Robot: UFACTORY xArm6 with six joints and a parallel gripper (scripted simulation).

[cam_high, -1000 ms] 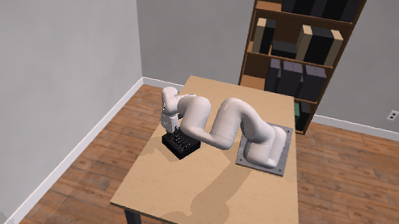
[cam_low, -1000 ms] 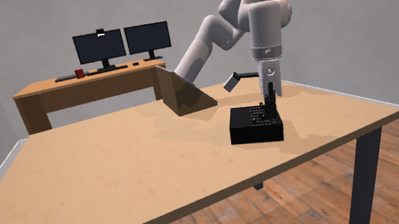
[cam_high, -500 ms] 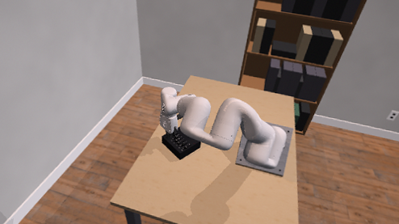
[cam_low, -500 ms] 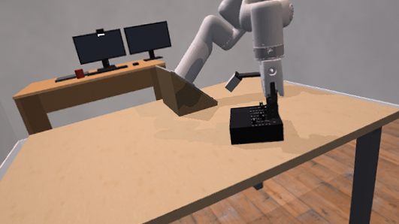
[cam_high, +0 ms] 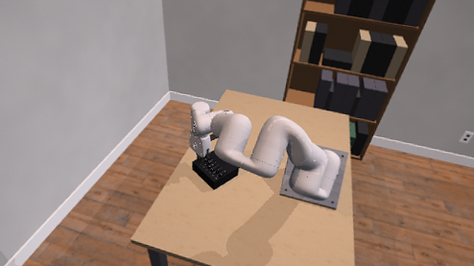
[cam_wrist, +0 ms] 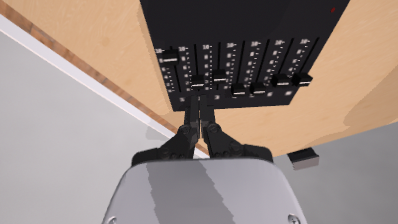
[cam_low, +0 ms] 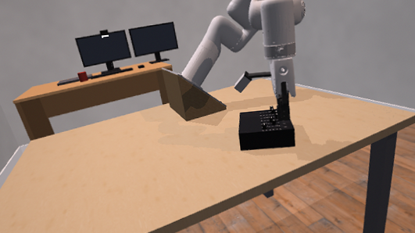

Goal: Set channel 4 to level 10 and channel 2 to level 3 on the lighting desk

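My gripper is now 40 mm past the channel 4 cap, 20 mm to the right of it and 20 mm above it. The rest, counted from my hand: channel 2 cap: 20 mm to the right, 20 mm below, 20 mm behind; then channel 3 cap: 40 mm behind, 20 mm below, 10 mm to the right; then channel 1 cap: 60 mm to the right, 20 mm below, 10 mm behind.
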